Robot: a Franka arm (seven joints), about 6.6 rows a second.
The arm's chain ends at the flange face. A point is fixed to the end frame.
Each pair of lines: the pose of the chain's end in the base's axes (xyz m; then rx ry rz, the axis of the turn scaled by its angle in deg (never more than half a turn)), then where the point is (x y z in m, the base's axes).
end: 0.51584, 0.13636, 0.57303, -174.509, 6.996, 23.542
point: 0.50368 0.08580 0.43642
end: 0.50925, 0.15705, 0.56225, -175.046, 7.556, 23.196
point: 0.49740 0.10522 0.42609
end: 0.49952, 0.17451, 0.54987, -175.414, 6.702, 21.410
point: 0.49098 0.12238 0.41358
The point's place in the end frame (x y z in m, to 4 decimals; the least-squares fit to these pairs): 0.0283 0.0588 0.1308
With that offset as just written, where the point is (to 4 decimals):
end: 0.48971, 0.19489, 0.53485, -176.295, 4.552, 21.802
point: 0.4821 0.1410 0.3992
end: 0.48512, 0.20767, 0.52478, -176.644, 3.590, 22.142
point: 0.4778 0.1530 0.3894
